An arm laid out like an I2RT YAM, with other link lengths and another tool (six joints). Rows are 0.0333 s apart.
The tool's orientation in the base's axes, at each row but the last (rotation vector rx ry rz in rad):
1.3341, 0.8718, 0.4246
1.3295, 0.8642, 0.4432
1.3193, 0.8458, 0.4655
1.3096, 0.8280, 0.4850
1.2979, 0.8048, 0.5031
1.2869, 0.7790, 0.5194
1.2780, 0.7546, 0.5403
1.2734, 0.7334, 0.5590
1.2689, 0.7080, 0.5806
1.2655, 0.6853, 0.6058
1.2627, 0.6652, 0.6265
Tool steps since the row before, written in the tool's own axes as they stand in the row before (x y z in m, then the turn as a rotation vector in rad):
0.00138, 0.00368, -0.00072, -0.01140, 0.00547, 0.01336
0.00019, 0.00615, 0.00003, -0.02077, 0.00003, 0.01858
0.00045, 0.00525, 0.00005, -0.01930, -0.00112, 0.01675
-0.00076, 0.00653, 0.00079, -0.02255, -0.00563, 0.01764
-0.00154, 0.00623, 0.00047, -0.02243, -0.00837, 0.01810
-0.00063, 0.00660, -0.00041, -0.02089, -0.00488, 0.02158
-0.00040, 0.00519, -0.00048, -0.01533, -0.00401, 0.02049
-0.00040, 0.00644, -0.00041, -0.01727, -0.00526, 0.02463
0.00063, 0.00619, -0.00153, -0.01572, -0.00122, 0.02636
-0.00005, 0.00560, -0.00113, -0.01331, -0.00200, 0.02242
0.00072, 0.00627, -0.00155, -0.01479, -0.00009, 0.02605
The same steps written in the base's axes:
0.00108, 0.00229, 0.00310, 0.00401, -0.01578, 0.00857
0.00129, 0.00148, 0.00583, 0.00108, -0.02717, 0.00609
0.00116, 0.00145, 0.00493, 0.00043, -0.02517, 0.00454
0.00100, 0.00038, 0.00653, -0.00156, -0.02912, 0.00105
0.00004, -0.00004, 0.00643, -0.00142, -0.02994, -0.00160
-0.00021, 0.00128, 0.00651, 0.00248, -0.03028, 0.00176
-0.00038, 0.00117, 0.00508, 0.00533, -0.02531, 0.00138
-0.00042, 0.00136, 0.00631, 0.00715, -0.02967, 0.00102
-0.00077, 0.00275, 0.00574, 0.00945, -0.02880, 0.00498
-0.00108, 0.00181, 0.00531, 0.00811, -0.02464, 0.00329
-0.00106, 0.00273, 0.00580, 0.00973, -0.02770, 0.00594

